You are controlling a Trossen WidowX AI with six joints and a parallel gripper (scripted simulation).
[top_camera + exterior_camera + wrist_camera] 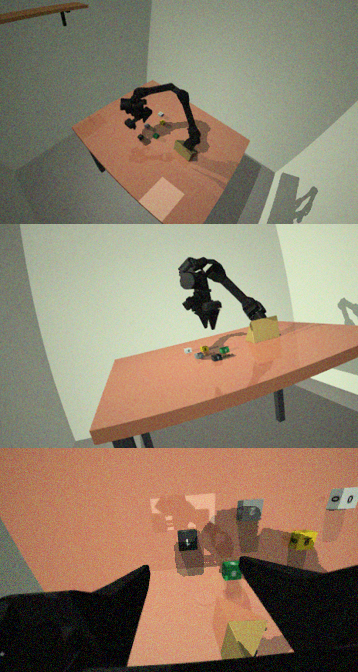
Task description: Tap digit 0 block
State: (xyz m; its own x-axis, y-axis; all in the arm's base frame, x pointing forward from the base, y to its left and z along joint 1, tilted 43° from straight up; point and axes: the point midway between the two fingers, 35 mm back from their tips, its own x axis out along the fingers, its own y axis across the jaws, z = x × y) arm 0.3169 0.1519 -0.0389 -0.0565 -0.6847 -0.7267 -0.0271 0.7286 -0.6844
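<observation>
My gripper tip is now 27 cm to the left of the white block, 11 cm above it and 5 cm short of it. Also, from my gripper tip: green block (11 cm below, 9 cm to the right, 8 cm behind); black block (11 cm below, 1 cm behind); grey block (11 cm to the right, 11 cm below, 4 cm ahead).
</observation>
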